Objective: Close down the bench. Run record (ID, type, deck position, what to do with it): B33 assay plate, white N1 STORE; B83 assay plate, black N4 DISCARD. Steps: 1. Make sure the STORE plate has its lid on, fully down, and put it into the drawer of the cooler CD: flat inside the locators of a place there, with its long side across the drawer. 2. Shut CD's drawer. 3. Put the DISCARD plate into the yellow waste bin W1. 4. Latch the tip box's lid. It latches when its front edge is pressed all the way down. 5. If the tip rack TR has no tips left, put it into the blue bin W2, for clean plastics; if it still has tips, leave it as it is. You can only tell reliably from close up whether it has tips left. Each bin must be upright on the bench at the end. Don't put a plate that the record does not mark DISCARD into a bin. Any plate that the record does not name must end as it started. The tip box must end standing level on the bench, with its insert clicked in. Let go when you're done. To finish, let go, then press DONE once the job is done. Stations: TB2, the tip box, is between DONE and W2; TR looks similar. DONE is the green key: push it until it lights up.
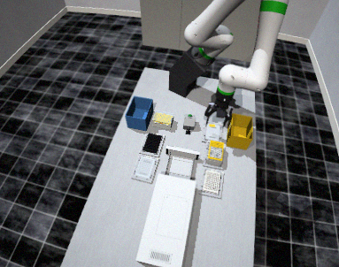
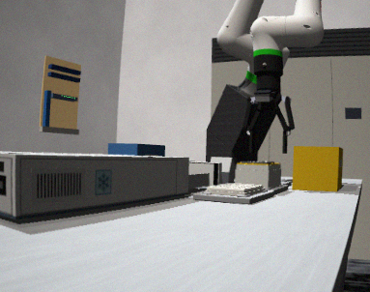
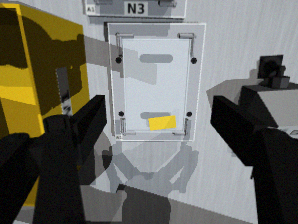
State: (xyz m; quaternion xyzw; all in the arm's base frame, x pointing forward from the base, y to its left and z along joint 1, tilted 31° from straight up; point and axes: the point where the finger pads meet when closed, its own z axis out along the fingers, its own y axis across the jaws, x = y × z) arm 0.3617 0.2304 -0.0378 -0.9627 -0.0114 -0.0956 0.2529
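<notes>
My gripper is now 110 mm above the clear plate lid. Also, from my hand: green done key: 170 mm to the right, 60 mm below, 50 mm behind; then yellow-topped tip holder: 160 mm ahead, 70 mm below, 30 mm to the left; then yellow bin W1: 160 mm to the left, 80 mm below, 20 mm behind.
</notes>
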